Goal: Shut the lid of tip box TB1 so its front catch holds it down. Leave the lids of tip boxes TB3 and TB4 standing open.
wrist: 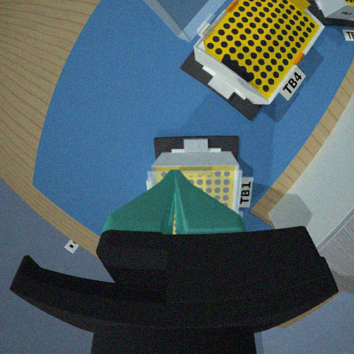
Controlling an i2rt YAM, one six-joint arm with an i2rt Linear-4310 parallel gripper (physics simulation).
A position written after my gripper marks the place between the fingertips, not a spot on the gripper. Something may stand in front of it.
In view: my gripper (174, 176) and a dark box (172, 150).
